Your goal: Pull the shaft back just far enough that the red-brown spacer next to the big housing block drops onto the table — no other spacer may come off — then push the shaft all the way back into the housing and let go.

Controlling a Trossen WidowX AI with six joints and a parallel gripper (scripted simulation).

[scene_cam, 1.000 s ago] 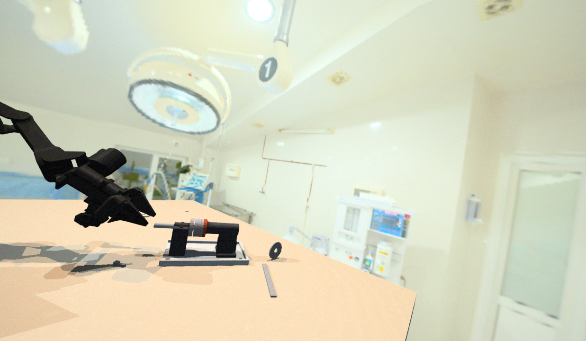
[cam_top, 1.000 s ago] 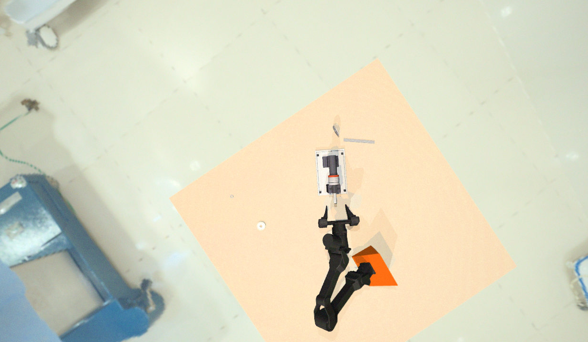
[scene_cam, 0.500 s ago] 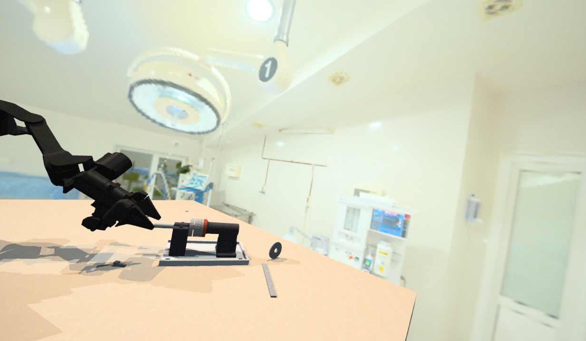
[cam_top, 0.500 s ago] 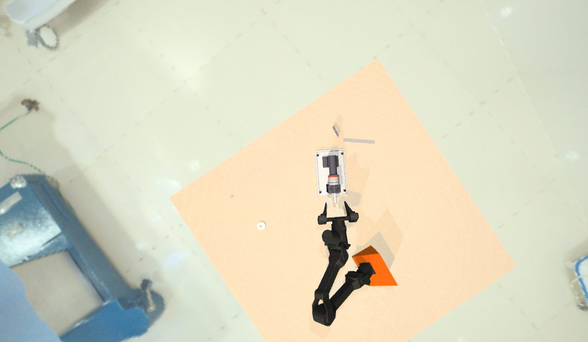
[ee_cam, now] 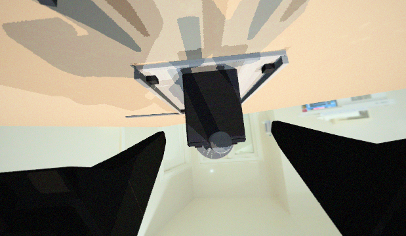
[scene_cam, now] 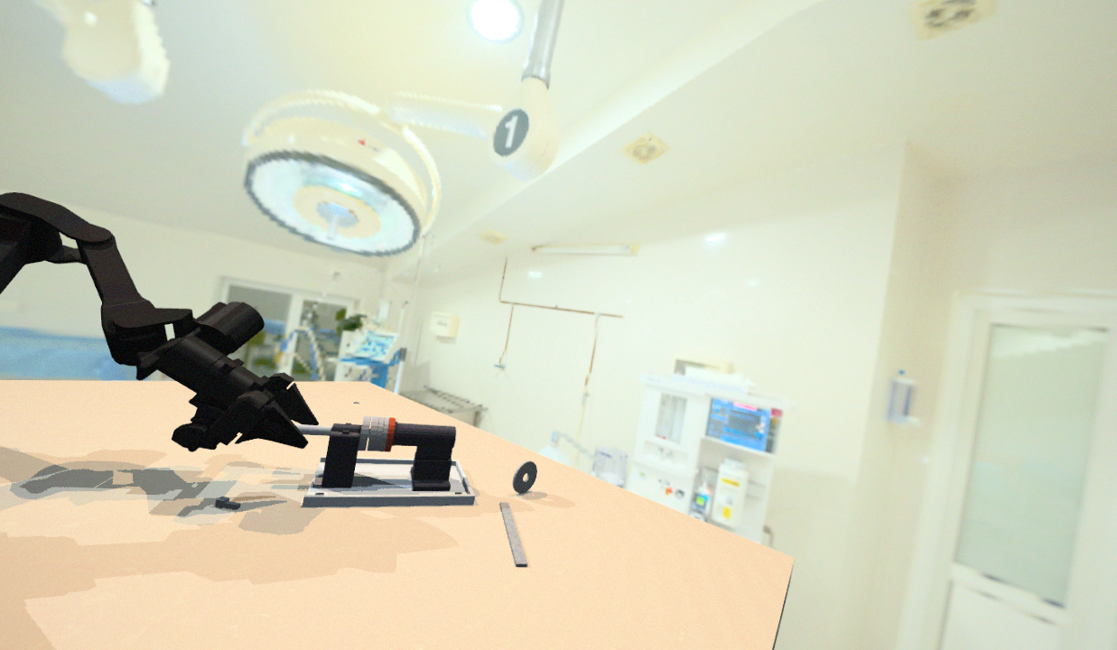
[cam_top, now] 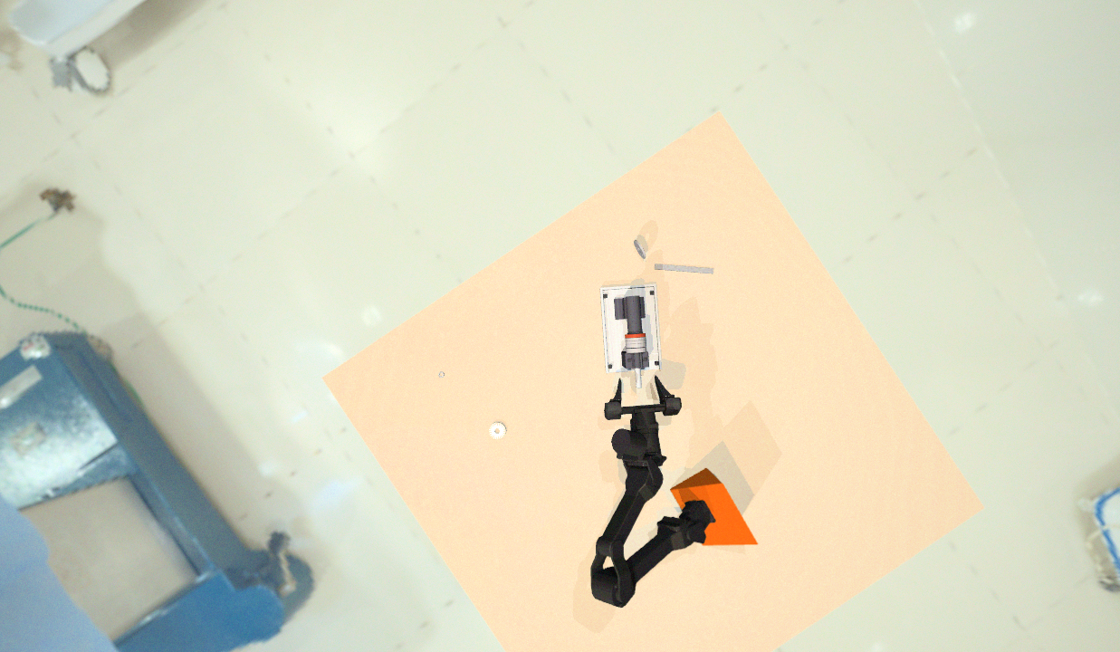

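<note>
My gripper tip is 5 cm short of the grey shaft, 3 cm to the left of it and 1 cm below it. From my gripper tip the other things lie so: red-brown spacer: 10 cm ahead, 5 cm to the right, 1 cm above; small dark piece: 10 cm behind, 3 cm to the right, 7 cm below; grey flat bar: 18 cm ahead, 26 cm to the right, 7 cm below.
</note>
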